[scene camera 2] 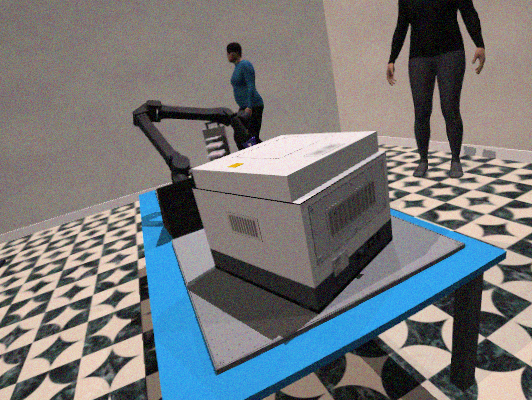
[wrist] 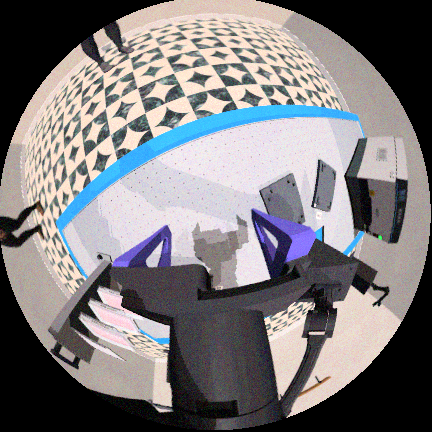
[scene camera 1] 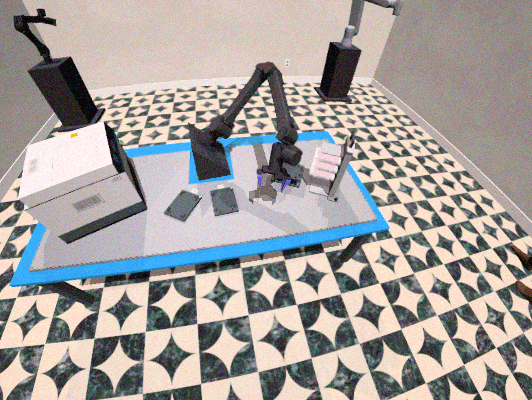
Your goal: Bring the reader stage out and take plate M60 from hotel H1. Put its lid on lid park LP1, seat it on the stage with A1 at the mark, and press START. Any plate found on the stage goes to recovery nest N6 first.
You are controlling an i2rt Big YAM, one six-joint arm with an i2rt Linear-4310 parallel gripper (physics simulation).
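Where they show: gripper, fingertip midpoint: [wrist: 208, 221] [scene camera 1: 270, 190]; arm's base at its link origin: [scene camera 2: 186, 193] [wrist: 325, 289] [scene camera 1: 204, 142].
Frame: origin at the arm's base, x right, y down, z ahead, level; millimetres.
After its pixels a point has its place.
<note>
My gripper [scene camera 1: 272, 184] @[x -284, y -34, z 431 mm] [wrist: 208, 221] @[x -284, y -34, z 431 mm] is open, with its two purple fingers wide apart and nothing between them. It hangs above the grey board, left of the hotel in scene camera 1. The hotel [scene camera 1: 340, 172] @[x -637, y -52, z 382 mm] [scene camera 2: 214, 132] @[x -659, y -149, z 318 mm] [wrist: 75, 309] @[x -632, y -77, z 369 mm] is an upright dark rack at the right end of the table, holding several pale and pink plates [scene camera 1: 327, 162] [wrist: 109, 315]. Which plate is M60 cannot be read. The white reader [scene camera 1: 70, 170] @[x 506, y -186, z 344 mm] [scene camera 2: 255, 215] @[x 689, y -85, z 82 mm] [wrist: 380, 155] @[x 477, y -42, z 391 mm] stands at the other end. No stage shows outside it. Two dark flat pads [scene camera 1: 183, 205] @[x 129, y 123, z 333 mm] [scene camera 1: 224, 201] @[x -76, y 125, z 336 mm] [wrist: 282, 196] @[x -81, y 125, z 363 mm] [wrist: 325, 185] @[x 126, y 123, z 331 mm] lie between; their labels are unreadable.
A dark fixture [scene camera 1: 295, 174] @[x -471, y 76, z 244 mm] is partly hidden behind the gripper, beside the hotel. The arm's black base [scene camera 1: 210, 160] @[x -26, y 17, z 137 mm] [scene camera 2: 177, 210] @[x 80, y 37, z -61 mm] stands at the table's back edge. The blue table [scene camera 1: 200, 255] @[x 52, y 148, z 604 mm] [scene camera 2: 175, 350] @[x 722, y 148, z -180 mm] [wrist: 165, 142] @[x -314, y 148, z 598 mm] borders the grey board. Two people stand beyond the table in scene camera 2.
</note>
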